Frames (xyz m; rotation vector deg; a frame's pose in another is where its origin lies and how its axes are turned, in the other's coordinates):
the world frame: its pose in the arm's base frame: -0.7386 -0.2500 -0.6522 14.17 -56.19 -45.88
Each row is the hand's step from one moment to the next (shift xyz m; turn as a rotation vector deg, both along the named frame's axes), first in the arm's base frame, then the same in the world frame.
Working: the arm's base frame: its pose in the world frame: 0.4691 0.8790 -0.2014 -14.17 56.19 45.88

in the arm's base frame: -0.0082 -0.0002 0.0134 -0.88 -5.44 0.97
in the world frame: 0.0063 0.0029 0.0141 4.18 -3.70 0.40
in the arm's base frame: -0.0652 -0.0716 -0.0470 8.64 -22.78 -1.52
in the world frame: 0.0002 -0.1065 0.0159 17.63 -12.39 -11.47
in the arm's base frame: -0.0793 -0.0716 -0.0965 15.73 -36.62 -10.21
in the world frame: -0.0360 -0.1394 -0.0001 23.90 -23.09 -24.26
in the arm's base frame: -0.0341 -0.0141 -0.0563 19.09 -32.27 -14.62
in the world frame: -0.0367 -0.0561 -0.0057 19.02 -20.73 -28.77
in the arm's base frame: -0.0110 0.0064 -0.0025 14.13 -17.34 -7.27
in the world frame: -0.0094 -0.0023 0.0086 11.77 -8.93 -18.30
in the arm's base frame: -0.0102 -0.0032 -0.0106 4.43 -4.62 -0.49
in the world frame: -0.0077 -0.0128 0.0019 4.27 -1.29 -4.61
